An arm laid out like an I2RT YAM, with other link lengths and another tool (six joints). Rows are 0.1 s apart.
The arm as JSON. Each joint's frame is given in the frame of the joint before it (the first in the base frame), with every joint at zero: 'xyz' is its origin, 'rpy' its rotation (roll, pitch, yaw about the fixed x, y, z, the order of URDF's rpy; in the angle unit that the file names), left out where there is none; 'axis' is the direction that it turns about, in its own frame. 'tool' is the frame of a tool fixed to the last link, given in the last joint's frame.
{
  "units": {
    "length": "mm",
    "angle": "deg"
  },
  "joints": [
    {
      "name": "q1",
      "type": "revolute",
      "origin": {
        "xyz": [
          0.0,
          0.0,
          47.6
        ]
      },
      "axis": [
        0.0,
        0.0,
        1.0
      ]
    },
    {
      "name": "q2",
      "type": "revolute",
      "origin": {
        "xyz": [
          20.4,
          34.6,
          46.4
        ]
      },
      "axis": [
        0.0,
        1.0,
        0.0
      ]
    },
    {
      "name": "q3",
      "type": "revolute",
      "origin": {
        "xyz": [
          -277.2,
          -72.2,
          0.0
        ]
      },
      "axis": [
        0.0,
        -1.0,
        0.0
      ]
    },
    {
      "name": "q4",
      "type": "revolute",
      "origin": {
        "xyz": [
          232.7,
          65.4,
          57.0
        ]
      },
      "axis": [
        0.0,
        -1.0,
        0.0
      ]
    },
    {
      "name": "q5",
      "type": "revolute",
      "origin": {
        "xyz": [
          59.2,
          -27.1,
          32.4
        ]
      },
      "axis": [
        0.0,
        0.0,
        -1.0
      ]
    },
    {
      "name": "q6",
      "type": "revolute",
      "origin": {
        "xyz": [
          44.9,
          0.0,
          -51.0
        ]
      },
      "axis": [
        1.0,
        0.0,
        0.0
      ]
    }
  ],
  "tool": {
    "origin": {
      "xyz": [
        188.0,
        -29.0,
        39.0
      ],
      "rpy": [
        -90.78,
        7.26,
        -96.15
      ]
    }
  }
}
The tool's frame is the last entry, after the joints.
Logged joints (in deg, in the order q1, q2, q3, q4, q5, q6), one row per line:
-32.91 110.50 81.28 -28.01 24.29 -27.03
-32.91 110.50 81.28 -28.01 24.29 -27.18
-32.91 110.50 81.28 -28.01 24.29 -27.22
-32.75 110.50 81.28 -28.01 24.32 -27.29
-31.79 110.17 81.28 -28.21 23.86 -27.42
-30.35 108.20 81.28 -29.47 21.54 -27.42
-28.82 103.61 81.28 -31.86 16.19 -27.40
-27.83 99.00 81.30 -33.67 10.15 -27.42
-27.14 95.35 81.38 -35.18 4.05 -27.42
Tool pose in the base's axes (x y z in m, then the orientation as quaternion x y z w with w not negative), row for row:
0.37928 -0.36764 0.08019 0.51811 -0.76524 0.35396 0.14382
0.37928 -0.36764 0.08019 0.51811 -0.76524 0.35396 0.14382
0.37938 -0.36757 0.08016 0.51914 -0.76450 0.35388 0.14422
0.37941 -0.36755 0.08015 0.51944 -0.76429 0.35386 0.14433
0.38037 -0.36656 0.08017 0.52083 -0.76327 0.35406 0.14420
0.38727 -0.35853 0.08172 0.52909 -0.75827 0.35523 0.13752
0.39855 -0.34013 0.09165 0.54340 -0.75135 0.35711 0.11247
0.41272 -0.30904 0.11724 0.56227 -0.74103 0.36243 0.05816
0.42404 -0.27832 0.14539 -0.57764 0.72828 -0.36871 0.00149
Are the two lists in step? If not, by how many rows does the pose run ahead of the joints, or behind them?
The pose runs 1 row behind the joints: the pose in row i belongs to the joints in row i - 1.
